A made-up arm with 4 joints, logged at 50 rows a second.
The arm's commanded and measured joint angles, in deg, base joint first. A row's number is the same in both.
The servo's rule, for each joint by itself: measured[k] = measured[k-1] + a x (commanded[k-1-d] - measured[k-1]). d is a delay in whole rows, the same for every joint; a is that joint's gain. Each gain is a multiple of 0.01, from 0.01 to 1. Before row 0 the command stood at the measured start. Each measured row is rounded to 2 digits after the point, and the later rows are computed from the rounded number. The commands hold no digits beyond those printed.
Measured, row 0:
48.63 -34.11 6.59 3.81
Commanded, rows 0 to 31:
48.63 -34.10 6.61 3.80
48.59 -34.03 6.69 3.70
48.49 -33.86 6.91 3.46
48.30 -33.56 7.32 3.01
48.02 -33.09 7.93 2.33
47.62 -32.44 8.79 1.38
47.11 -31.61 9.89 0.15
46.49 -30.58 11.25 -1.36
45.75 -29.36 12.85 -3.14
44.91 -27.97 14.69 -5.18
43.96 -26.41 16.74 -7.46
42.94 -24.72 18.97 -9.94
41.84 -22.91 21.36 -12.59
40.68 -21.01 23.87 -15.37
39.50 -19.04 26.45 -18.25
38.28 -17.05 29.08 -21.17
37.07 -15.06 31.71 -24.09
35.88 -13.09 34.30 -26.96
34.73 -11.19 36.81 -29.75
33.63 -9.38 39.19 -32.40
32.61 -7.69 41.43 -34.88
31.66 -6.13 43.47 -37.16
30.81 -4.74 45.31 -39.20
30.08 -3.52 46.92 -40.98
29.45 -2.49 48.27 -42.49
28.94 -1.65 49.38 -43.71
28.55 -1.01 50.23 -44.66
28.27 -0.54 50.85 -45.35
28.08 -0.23 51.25 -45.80
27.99 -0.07 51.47 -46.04
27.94 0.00 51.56 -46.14
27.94 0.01 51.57 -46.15
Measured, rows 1 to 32:
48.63 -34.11 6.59 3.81
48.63 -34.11 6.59 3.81
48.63 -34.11 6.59 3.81
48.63 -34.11 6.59 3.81
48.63 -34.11 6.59 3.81
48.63 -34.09 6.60 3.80
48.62 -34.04 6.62 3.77
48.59 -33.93 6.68 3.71
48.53 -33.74 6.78 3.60
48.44 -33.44 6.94 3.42
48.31 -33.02 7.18 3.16
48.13 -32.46 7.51 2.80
47.89 -31.75 7.94 2.32
47.59 -30.88 8.48 1.72
47.23 -29.85 9.14 0.99
46.80 -28.67 9.93 0.12
46.30 -27.35 10.84 -0.90
45.74 -25.89 11.88 -2.06
45.12 -24.31 13.05 -3.36
44.44 -22.64 14.33 -4.78
43.70 -20.90 15.72 -6.32
42.92 -19.10 17.21 -7.97
42.10 -17.28 18.78 -9.71
41.25 -15.46 20.41 -11.53
40.39 -13.67 22.09 -13.40
39.52 -11.94 23.80 -15.30
38.65 -10.28 25.52 -17.21
37.79 -8.73 27.23 -19.11
36.96 -7.29 28.91 -20.98
36.16 -5.99 30.55 -22.80
35.40 -4.84 32.12 -24.55
34.69 -3.85 33.62 -26.21
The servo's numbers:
d 4
a 0.10 0.23 0.08 0.08

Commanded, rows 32 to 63:
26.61 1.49 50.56 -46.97
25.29 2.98 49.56 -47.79
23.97 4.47 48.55 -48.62
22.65 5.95 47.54 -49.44
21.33 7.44 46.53 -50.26
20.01 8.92 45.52 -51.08
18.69 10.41 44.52 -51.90
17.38 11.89 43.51 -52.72
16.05 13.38 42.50 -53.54
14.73 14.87 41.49 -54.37
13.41 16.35 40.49 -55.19
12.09 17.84 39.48 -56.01
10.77 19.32 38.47 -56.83
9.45 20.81 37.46 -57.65
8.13 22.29 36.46 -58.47
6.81 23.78 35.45 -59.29
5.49 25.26 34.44 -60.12
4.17 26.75 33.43 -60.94
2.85 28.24 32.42 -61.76
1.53 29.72 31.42 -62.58
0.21 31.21 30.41 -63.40
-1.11 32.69 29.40 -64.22
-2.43 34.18 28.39 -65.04
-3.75 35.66 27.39 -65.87
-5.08 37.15 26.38 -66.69
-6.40 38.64 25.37 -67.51
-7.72 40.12 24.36 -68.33
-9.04 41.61 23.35 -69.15
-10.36 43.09 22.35 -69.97
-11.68 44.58 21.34 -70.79
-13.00 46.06 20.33 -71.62
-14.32 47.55 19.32 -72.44
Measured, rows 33 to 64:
34.03 -3.02 35.03 -27.78
33.43 -2.34 36.35 -29.24
32.88 -1.80 37.57 -30.59
32.39 -1.38 38.69 -31.83
31.81 -0.72 39.64 -33.04
31.16 0.13 40.43 -34.22
30.44 1.13 41.08 -35.37
29.66 2.24 41.60 -36.50
28.83 3.44 41.99 -37.60
27.95 4.70 42.27 -38.68
27.02 6.01 42.45 -39.74
26.06 7.36 42.53 -40.78
25.06 8.74 42.53 -41.80
24.03 10.15 42.45 -42.81
22.97 11.58 42.29 -43.80
21.88 13.02 42.07 -44.78
20.77 14.47 41.78 -45.74
19.64 15.93 41.43 -46.69
18.49 17.39 41.03 -47.63
17.32 18.86 40.58 -48.56
16.14 20.33 40.09 -49.48
14.94 21.81 39.56 -50.40
13.73 23.29 38.99 -51.31
12.51 24.77 38.38 -52.21
11.28 26.25 37.74 -53.11
10.04 27.73 37.07 -54.00
8.79 29.21 36.38 -54.88
7.54 30.69 35.66 -55.76
6.28 32.18 34.92 -56.63
5.01 33.67 34.16 -57.50
3.74 35.15 33.38 -58.37
2.46 36.64 32.58 -59.23

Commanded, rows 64 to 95:
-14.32 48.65 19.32 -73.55
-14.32 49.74 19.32 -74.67
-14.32 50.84 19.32 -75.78
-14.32 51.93 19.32 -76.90
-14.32 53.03 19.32 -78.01
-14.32 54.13 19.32 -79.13
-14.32 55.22 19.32 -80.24
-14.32 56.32 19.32 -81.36
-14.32 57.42 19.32 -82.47
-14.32 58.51 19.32 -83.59
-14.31 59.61 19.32 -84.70
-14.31 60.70 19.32 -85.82
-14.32 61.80 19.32 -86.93
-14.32 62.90 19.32 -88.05
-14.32 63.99 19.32 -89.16
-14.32 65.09 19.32 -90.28
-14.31 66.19 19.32 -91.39
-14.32 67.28 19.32 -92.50
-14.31 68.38 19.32 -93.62
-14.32 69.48 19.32 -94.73
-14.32 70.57 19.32 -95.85
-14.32 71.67 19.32 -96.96
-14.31 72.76 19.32 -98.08
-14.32 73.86 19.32 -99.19
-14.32 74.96 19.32 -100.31
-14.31 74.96 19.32 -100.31
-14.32 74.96 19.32 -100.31
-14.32 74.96 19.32 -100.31
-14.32 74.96 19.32 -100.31
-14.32 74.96 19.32 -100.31
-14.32 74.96 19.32 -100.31
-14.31 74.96 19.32 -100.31
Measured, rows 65 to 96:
1.18 38.12 31.76 -60.09
-0.11 39.61 30.93 -60.95
-1.40 41.09 30.08 -61.80
-2.69 42.58 29.22 -62.65
-3.85 43.98 28.43 -63.52
-4.90 45.30 27.70 -64.41
-5.84 46.57 27.03 -65.32
-6.69 47.80 26.41 -66.25
-7.45 49.00 25.84 -67.19
-8.14 50.18 25.32 -68.15
-8.76 51.34 24.84 -69.12
-9.32 52.49 24.40 -70.10
-9.82 53.62 23.99 -71.09
-10.27 54.74 23.62 -72.09
-10.67 55.86 23.28 -73.10
-11.03 56.97 22.96 -74.12
-11.36 58.08 22.67 -75.14
-11.66 59.19 22.40 -76.17
-11.93 60.29 22.15 -77.21
-12.17 61.39 21.92 -78.26
-12.38 62.49 21.71 -79.31
-12.57 63.59 21.52 -80.37
-12.74 64.69 21.34 -81.43
-12.90 65.79 21.18 -82.49
-13.04 66.89 21.03 -83.56
-13.17 67.99 20.89 -84.63
-13.28 69.09 20.76 -85.71
-13.38 70.19 20.64 -86.79
-13.47 71.29 20.53 -87.87
-13.55 72.13 20.43 -88.87
-13.63 72.78 20.34 -89.79
-13.70 73.28 20.26 -90.63

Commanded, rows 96 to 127:
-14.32 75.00 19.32 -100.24
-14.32 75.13 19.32 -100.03
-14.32 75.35 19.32 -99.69
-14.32 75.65 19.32 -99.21
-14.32 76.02 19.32 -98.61
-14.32 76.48 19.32 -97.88
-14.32 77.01 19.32 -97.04
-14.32 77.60 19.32 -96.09
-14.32 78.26 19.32 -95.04
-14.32 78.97 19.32 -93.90
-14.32 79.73 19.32 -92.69
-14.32 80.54 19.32 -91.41
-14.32 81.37 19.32 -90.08
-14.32 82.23 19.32 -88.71
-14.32 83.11 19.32 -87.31
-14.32 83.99 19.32 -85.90
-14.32 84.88 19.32 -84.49
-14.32 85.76 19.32 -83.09
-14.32 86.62 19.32 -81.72
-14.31 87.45 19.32 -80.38
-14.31 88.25 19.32 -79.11
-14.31 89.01 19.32 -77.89
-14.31 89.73 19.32 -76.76
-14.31 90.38 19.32 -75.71
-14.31 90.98 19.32 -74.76
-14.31 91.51 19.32 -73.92
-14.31 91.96 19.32 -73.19
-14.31 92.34 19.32 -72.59
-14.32 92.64 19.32 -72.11
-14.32 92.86 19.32 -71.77
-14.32 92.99 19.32 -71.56
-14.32 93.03 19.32 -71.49
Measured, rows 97 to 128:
-13.76 73.67 20.18 -91.40
-13.82 73.97 20.11 -92.11
-13.87 74.20 20.05 -92.77
-13.91 74.37 19.99 -93.37
-13.95 74.51 19.94 -93.92
-13.99 74.65 19.89 -94.41
-14.02 74.81 19.84 -94.83
-14.05 75.00 19.80 -95.18
-14.08 75.23 19.76 -95.45
-14.10 75.52 19.72 -95.64
-14.12 75.86 19.69 -95.75
-14.14 76.26 19.66 -95.78
-14.16 76.72 19.63 -95.72
-14.18 77.24 19.61 -95.57
-14.19 77.81 19.59 -95.34
-14.20 78.44 19.57 -95.03
-14.21 79.11 19.55 -94.63
-14.22 79.83 19.53 -94.16
-14.23 80.58 19.51 -93.61
-14.24 81.36 19.49 -92.99
-14.25 82.17 19.48 -92.31
-14.26 83.00 19.47 -91.57
-14.27 83.83 19.46 -90.78
-14.27 84.66 19.45 -89.95
-14.27 85.49 19.44 -89.08
-14.27 86.30 19.43 -88.18
-14.27 87.09 19.42 -87.27
-14.27 87.85 19.41 -86.35
-14.27 88.57 19.40 -85.42
-14.27 89.25 19.39 -84.50
-14.27 89.87 19.38 -83.60
-14.27 90.44 19.38 -82.72

